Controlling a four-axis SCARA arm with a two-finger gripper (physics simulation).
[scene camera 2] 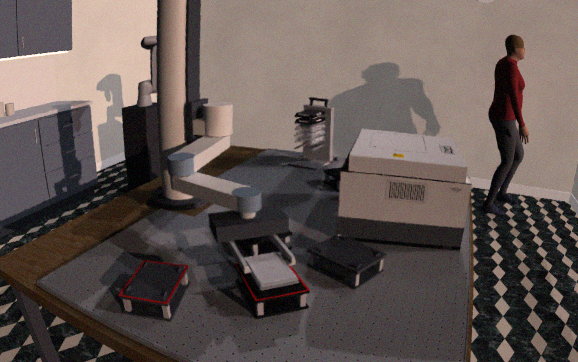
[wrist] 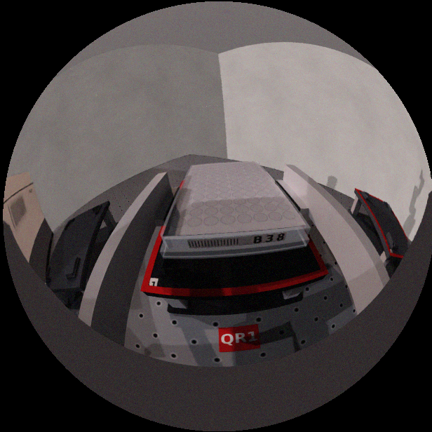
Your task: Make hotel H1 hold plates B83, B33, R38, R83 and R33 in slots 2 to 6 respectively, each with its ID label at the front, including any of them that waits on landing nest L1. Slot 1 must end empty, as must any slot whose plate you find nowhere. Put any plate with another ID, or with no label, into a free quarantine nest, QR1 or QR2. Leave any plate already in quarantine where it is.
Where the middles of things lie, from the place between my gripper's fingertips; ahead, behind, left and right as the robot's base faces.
Right now my hand is 40 mm above the red-rimmed nest QR1 (wrist: pixel 218 272). From my hand the other things lie so: landing nest L1 (wrist: pixel 77 240): 120 mm ahead, 180 mm to the left, 40 mm below; then red-rimmed nest QR2 (scene camera 2: pixel 154 280): 230 mm behind, 140 mm to the right, 40 mm below; then large white instrument (scene camera 2: pixel 362 196): 210 mm ahead, 540 mm to the left, 20 mm above.
